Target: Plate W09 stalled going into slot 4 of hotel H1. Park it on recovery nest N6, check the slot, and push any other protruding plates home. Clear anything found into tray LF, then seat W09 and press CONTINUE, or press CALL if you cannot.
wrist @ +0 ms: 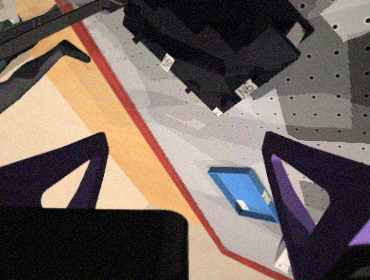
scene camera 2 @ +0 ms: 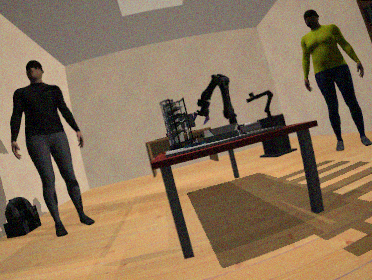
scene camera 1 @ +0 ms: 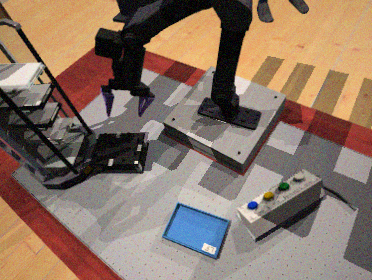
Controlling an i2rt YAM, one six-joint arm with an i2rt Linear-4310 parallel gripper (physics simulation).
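Note:
My gripper is open and empty, above the table between hotel H1 and the arm's base. It hangs higher than the black nest N6, whose labels show in the wrist view. The hotel holds a white plate near the top and several darker plates below; which one is W09, and what is in slot 4, I cannot tell. Blue tray LF shows no object inside. The button box has blue, yellow, green and white buttons; their labels are unreadable.
The grey base block carries my arm, right of the nest. A cable leaves the button box. The table has a red edge. A second arm stands behind the table. Two people stand on either side.

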